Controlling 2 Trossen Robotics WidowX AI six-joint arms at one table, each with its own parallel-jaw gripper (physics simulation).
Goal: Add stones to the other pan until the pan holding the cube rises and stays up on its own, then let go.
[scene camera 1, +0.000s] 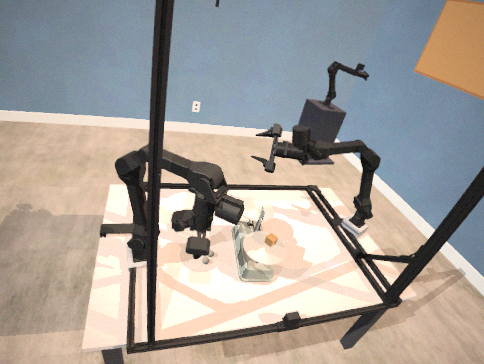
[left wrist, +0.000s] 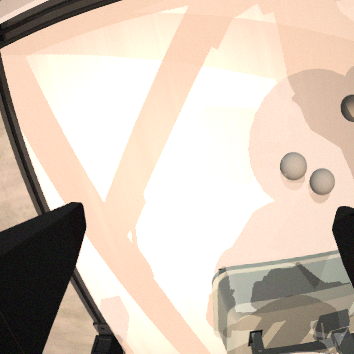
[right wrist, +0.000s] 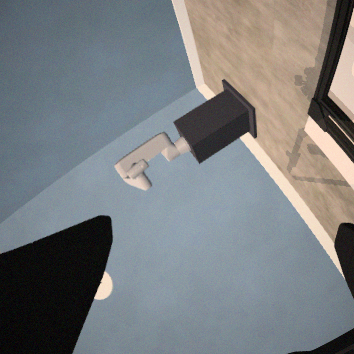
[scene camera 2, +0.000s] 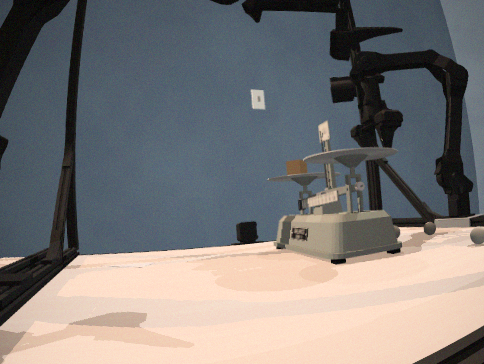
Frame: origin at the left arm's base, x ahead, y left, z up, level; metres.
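Seen in the pictures: left gripper, fingertip midpoint: (left wrist: 215, 218); right gripper, fingertip midpoint: (scene camera 1: 253, 145) (right wrist: 230, 233); left arm's base at its link origin: (scene camera 1: 141, 254) (scene camera 2: 459, 216); right arm's base at its link origin: (scene camera 1: 356, 222).
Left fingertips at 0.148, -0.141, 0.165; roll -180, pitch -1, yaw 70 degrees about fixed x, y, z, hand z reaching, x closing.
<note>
Pixels of each thing's top centre, then the offset from my left fingertips to it, as dx, dy, dz. "spot": a spot on its surface instead. Level surfaces: height alone.
- orange cube at its top centre: (scene camera 2: 296, 161) (scene camera 1: 272, 236) +0.268, +0.006, -0.012
- balance at its top centre: (scene camera 2: 319, 122) (scene camera 1: 265, 209) +0.264, +0.084, +0.047
- stone at its top centre: (left wrist: 327, 186) +0.098, +0.106, -0.159
- table at its surface level: dz -0.186
- small black box at a spot on its surface: (scene camera 2: 246, 232) spot: +0.276, -0.211, -0.157
An orange cube (scene camera 1: 271, 239) (scene camera 2: 296, 167) sits on one pan (scene camera 1: 257, 254) (scene camera 2: 281, 178) of the balance (scene camera 1: 257, 275) (scene camera 2: 350, 235). In scene camera 2 this pan stands lower in the picture than the other pan (scene camera 2: 350, 156), which shows no stones above its rim. Grey round stones (scene camera 1: 205, 260) (scene camera 2: 429, 228) (left wrist: 293, 166) lie on the table beside the balance; another stone (left wrist: 322, 181) is close by, and one (left wrist: 348, 108) is cut by the left wrist view's edge. My left gripper (left wrist: 215, 218) is open and empty above the table near the stones. My right gripper (scene camera 1: 255, 146) (right wrist: 230, 233) is open and empty, high behind the balance.
A black frame bar (scene camera 1: 210, 338) runs around the table (scene camera 1: 300, 295), with uprights (scene camera 1: 158, 165) at its corners. A small black box (scene camera 1: 291, 319) (scene camera 2: 246, 232) is at the frame's front. My left arm reaches over the balance's far side. A pedestal with another arm stands behind.
</note>
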